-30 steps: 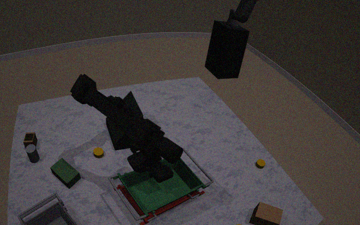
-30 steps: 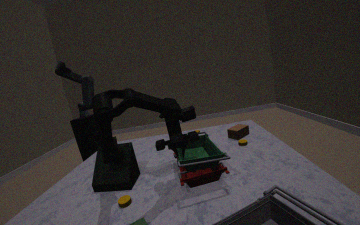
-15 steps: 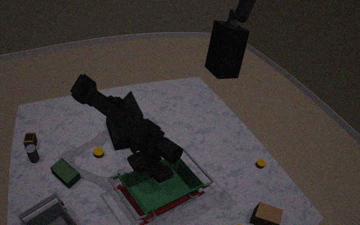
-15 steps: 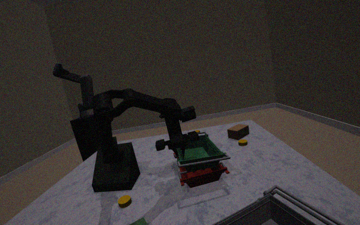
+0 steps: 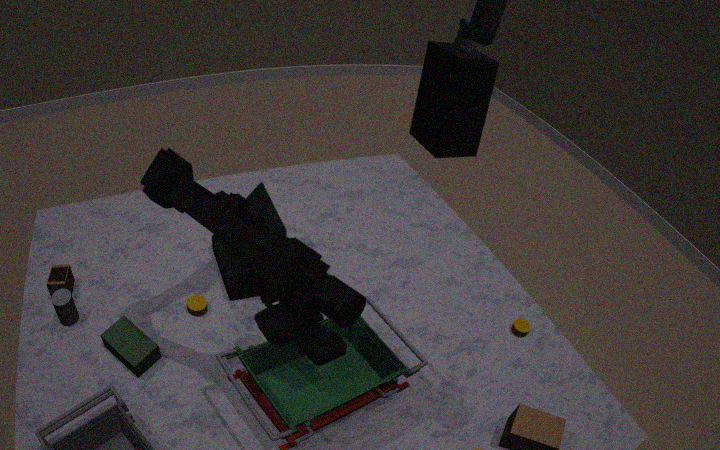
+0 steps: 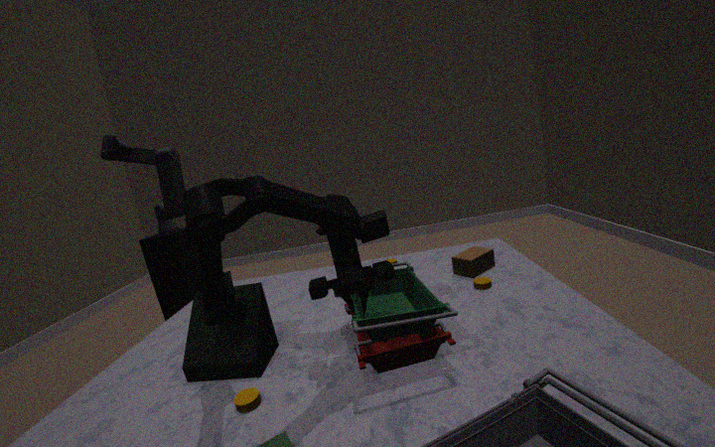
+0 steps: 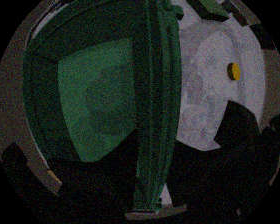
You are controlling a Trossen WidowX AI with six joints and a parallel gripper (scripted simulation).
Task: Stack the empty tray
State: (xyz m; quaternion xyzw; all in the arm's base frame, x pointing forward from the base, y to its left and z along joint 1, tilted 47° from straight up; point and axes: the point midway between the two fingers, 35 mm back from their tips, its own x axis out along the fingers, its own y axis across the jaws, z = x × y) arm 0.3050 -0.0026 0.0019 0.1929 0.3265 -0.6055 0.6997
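My gripper tip is 70 mm short of the green tray, 20 mm to the right of it and 30 mm below it. From my gripper tip the other things lie so: green block 130 mm behind, 340 mm to the right, 70 mm below.
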